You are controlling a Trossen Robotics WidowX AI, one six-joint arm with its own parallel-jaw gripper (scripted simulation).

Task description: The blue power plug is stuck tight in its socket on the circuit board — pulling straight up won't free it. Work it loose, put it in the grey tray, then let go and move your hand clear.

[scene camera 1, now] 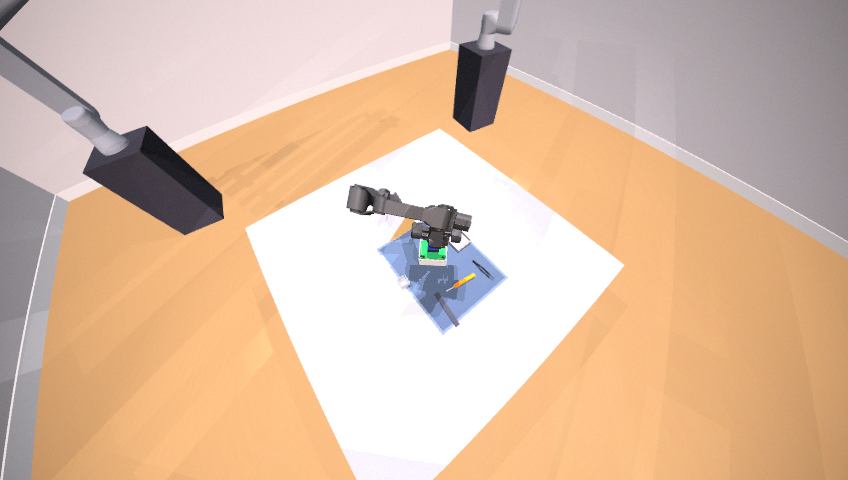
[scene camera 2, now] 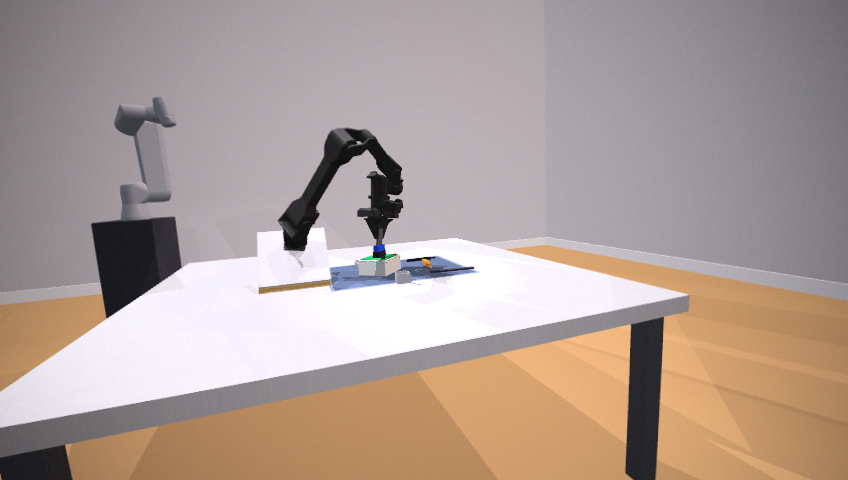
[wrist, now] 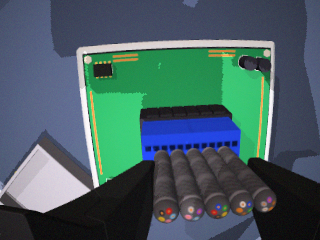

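Blue power plug (wrist: 197, 168). Blue mat (scene camera 1: 425, 281), (scene camera 2: 345, 277), (wrist: 47, 96). Gripper (scene camera 2: 379, 239), (scene camera 1: 433, 243), (wrist: 201, 170).
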